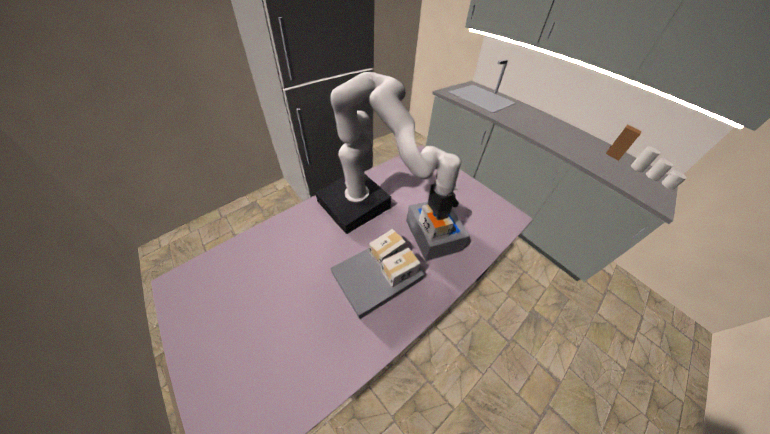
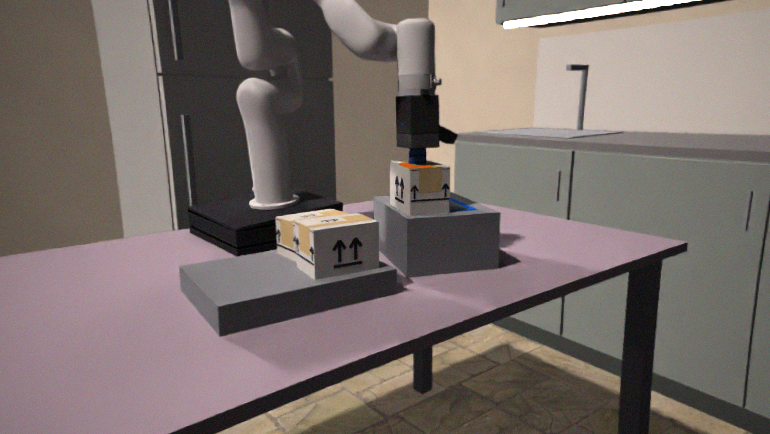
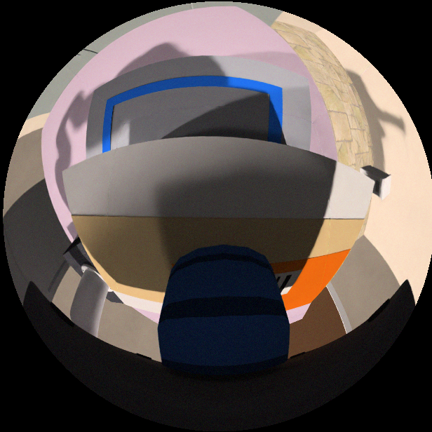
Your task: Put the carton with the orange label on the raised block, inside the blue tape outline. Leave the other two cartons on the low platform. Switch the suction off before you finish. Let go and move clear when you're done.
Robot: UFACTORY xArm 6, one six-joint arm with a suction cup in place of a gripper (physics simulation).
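My suction cup is on top of the carton with the orange label and holds it upright. The carton is over the raised block; its underside is at or just above the block's top, and contact is unclear. Parts of the blue tape outline show beyond the carton, which hides its near part. The other two cartons stand side by side on the low platform.
The black robot base stands behind the low platform on the pink table. The kitchen counter with a sink is beyond the table. A tall dark fridge stands behind the arm.
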